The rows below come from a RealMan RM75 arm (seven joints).
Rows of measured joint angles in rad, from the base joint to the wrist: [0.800, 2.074, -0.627, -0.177, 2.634, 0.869, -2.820]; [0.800, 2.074, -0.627, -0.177, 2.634, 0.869, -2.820]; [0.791, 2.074, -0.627, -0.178, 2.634, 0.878, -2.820]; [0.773, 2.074, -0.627, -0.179, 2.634, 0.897, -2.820]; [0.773, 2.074, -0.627, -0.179, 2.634, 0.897, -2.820]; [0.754, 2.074, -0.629, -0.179, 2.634, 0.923, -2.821]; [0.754, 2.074, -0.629, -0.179, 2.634, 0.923, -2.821]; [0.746, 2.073, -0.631, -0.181, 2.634, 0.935, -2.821]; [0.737, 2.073, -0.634, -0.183, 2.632, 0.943, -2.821]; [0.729, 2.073, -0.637, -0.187, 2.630, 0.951, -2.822]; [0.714, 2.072, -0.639, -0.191, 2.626, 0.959, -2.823]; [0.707, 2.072, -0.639, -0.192, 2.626, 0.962, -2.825]
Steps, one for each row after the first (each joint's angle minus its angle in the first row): [0.000, 0.000, 0.000, 0.000, 0.000, 0.000, 0.000]; [-0.009, 0.000, 0.000, -0.001, 0.000, 0.009, 0.000]; [-0.027, 0.000, 0.000, -0.002, 0.000, 0.028, 0.000]; [-0.027, 0.000, 0.000, -0.002, 0.000, 0.028, 0.000]; [-0.046, 0.000, -0.002, -0.002, 0.000, 0.054, -0.001]; [-0.046, 0.000, -0.002, -0.002, 0.000, 0.054, -0.001]; [-0.054, -0.001, -0.004, -0.004, 0.000, 0.066, -0.001]; [-0.063, -0.001, -0.007, -0.006, -0.002, 0.074, -0.001]; [-0.071, -0.001, -0.010, -0.010, -0.004, 0.082, -0.002]; [-0.086, -0.002, -0.012, -0.014, -0.008, 0.090, -0.003]; [-0.093, -0.002, -0.012, -0.015, -0.008, 0.093, -0.005]
